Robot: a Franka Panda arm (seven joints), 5 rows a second.
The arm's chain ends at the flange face. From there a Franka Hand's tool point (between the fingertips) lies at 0.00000 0.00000 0.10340 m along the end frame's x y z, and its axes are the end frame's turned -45 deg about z.
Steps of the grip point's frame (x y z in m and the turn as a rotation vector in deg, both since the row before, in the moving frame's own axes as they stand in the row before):
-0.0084 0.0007 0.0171 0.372 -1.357 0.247
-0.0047 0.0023 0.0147 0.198 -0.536 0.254
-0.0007 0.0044 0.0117 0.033 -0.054 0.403
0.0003 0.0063 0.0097 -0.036 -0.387 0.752
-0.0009 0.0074 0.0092 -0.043 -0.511 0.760
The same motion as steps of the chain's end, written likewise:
-0.0032 0.0052 0.0171 -0.697 -1.223 0.247
-0.0008 0.0045 0.0147 -0.239 -0.519 0.254
0.0027 0.0036 0.0117 -0.015 -0.062 0.403
0.0051 0.0037 0.0097 -0.299 -0.248 0.752
0.0052 0.0052 0.0092 -0.392 -0.331 0.760

